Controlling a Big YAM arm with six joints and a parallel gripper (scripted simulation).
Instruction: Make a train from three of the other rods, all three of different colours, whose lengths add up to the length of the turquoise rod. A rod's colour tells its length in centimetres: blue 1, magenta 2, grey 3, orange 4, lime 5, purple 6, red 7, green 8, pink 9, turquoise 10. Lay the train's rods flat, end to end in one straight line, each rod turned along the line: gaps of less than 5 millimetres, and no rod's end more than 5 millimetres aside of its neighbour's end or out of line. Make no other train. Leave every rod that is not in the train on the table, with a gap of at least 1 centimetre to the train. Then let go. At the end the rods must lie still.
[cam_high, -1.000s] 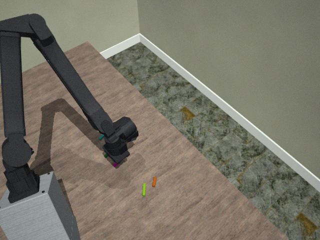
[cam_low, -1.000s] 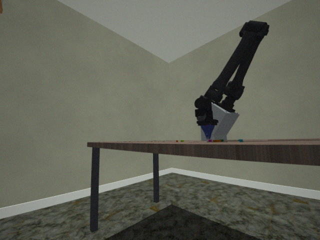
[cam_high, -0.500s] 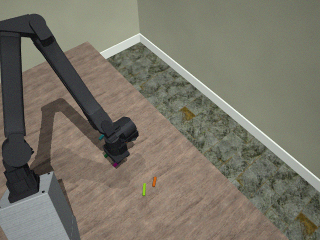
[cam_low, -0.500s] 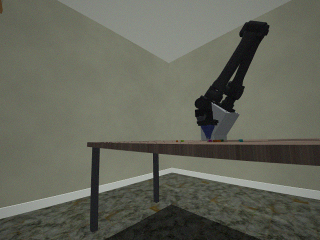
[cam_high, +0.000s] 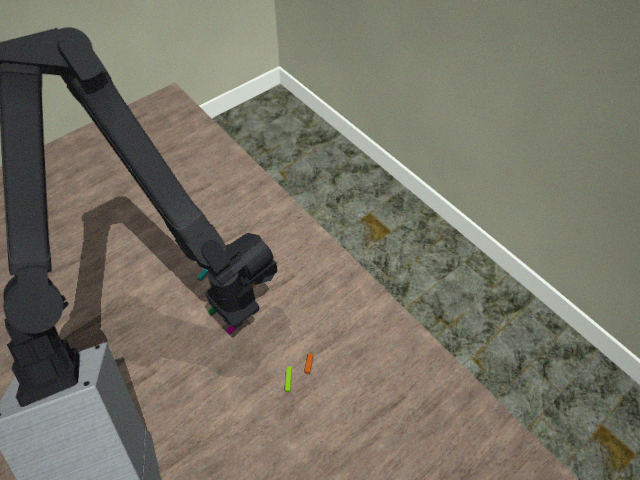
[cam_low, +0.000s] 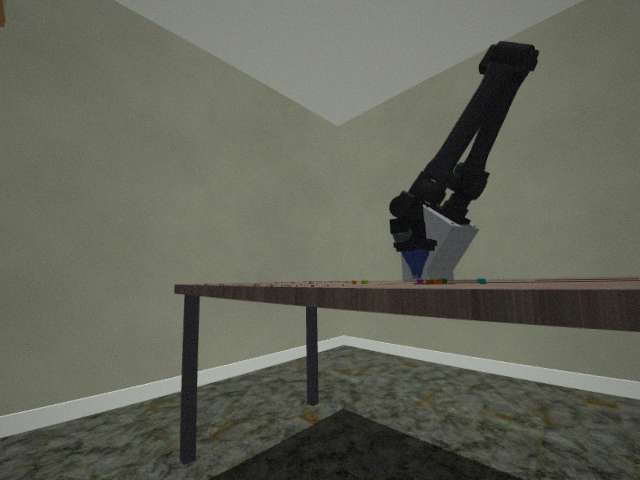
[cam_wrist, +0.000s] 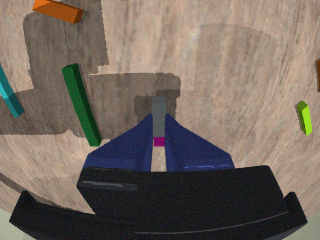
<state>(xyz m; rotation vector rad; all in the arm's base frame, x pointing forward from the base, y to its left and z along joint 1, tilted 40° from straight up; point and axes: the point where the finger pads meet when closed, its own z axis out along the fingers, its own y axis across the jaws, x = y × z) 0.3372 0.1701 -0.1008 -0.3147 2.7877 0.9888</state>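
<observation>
Now: hand 1 cm above the grey rod. Round my hand: lime rod 4 cm ahead, 17 cm to the right, 2 cm below; magenta rod 2 cm behind, 1 cm to the right, 2 cm below; green rod 1 cm behind, 7 cm to the left, 2 cm below.
</observation>
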